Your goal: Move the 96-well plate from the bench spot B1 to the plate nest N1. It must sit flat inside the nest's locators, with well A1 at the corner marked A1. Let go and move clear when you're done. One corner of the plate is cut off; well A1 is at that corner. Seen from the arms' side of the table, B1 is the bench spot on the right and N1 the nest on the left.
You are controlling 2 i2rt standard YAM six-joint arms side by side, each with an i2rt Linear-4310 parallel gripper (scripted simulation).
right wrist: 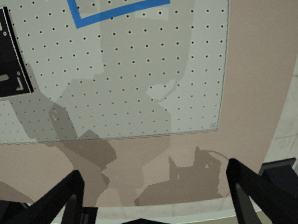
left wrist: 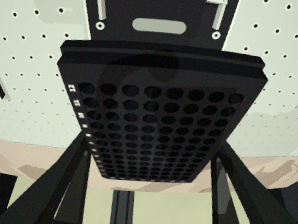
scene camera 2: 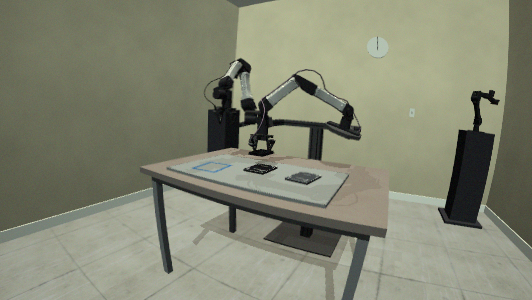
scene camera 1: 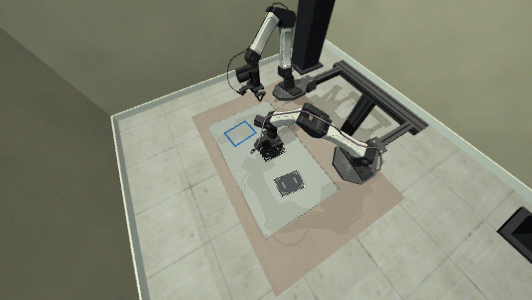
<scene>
In view: the left gripper point(left wrist: 153, 135), the right gripper point(right wrist: 153, 173) and a black 96-well plate point(left wrist: 155, 112).
The right wrist view does not show the black 96-well plate: it is out of frame.
</scene>
